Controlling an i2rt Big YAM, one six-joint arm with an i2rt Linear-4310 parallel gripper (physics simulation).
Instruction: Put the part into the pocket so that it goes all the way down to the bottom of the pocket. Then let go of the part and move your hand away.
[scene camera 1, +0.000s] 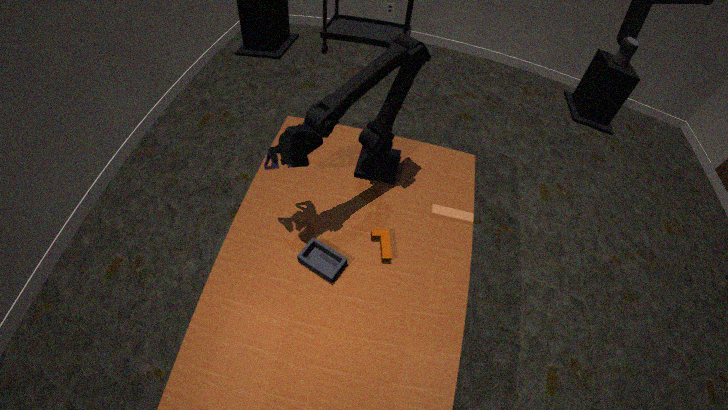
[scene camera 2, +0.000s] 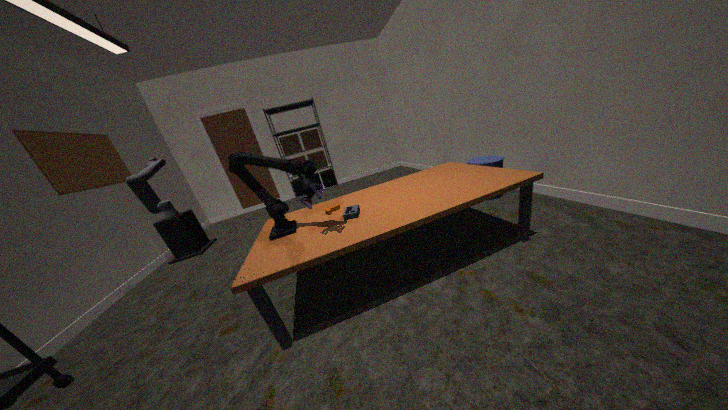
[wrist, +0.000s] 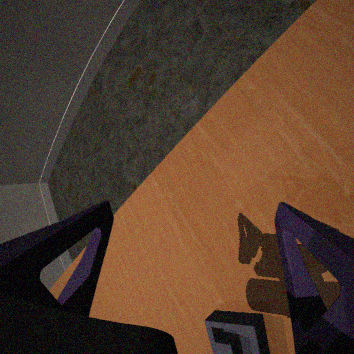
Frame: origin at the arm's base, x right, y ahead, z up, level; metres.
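Seen in the pictures: gripper, between the fingertips: (scene camera 1: 276, 166) (scene camera 2: 315, 204) (wrist: 191, 210); arm's base, origin of its link: (scene camera 1: 378, 161) (scene camera 2: 283, 227).
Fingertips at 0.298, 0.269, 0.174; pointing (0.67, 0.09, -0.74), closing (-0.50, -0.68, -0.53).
Observation:
Pixels of each thing's top centre, then the offset from my fingertips to it, as dx, dy, dz. Level surfaces: height alone.
- orange L-shaped piece, centre of its top: (scene camera 1: 381, 243) (scene camera 2: 332, 207) -0.385, +0.084, -0.173
- dark grey block, centre of its top: (scene camera 1: 322, 257) (scene camera 2: 351, 209) -0.211, +0.190, -0.166
- table, height of its surface: dz -0.203
The part, an orange L-shaped piece (scene camera 1: 386, 248) (scene camera 2: 332, 209), lies flat on the table, apart from the pocket; it does not show in the wrist view. The pocket is a rectangular recess in a dark grey block (scene camera 1: 314, 269) (scene camera 2: 351, 215) (wrist: 257, 330) on the table; no part shows in it. In the wrist view the block is cut off at the bottom edge. My gripper (scene camera 1: 280, 165) (scene camera 2: 314, 197) (wrist: 191, 210) is open and empty. It hangs above the table, off to the block's arm-base side, near the long table edge.
The arm's base (scene camera 1: 378, 164) (scene camera 2: 282, 230) stands on the table (scene camera 1: 326, 351) (scene camera 2: 407, 196). The arm's shadow falls beside the block. A pale strip (scene camera 1: 452, 212) shows near the table's right edge in scene camera 1. A cart and a second arm on a pedestal stand away from the table.

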